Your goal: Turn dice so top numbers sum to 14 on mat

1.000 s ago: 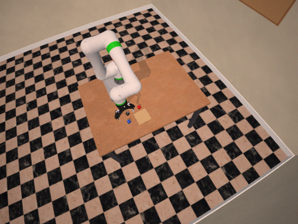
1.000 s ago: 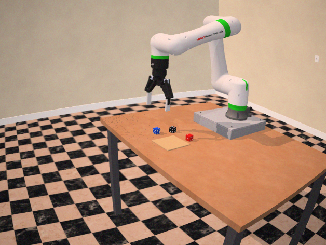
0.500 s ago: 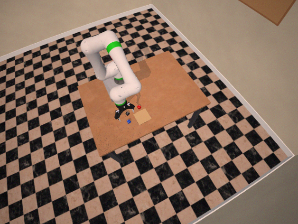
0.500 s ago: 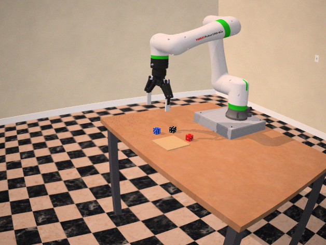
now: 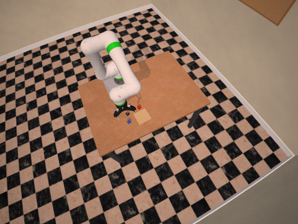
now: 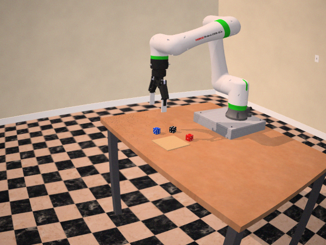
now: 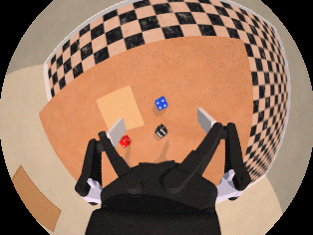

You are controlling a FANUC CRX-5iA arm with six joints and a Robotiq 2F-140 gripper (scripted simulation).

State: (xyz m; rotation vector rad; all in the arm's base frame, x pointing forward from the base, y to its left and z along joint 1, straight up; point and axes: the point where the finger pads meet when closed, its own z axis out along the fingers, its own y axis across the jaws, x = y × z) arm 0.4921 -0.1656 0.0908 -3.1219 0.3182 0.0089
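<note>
Right now the blue die is 140 mm below my hand. Also, from my hand: tan mat (20 mm ahead, 140 mm to the left, 150 mm below); then black die (90 mm behind, 30 mm to the left, 140 mm below); then red die (90 mm behind, 170 mm to the left, 140 mm below).
</note>
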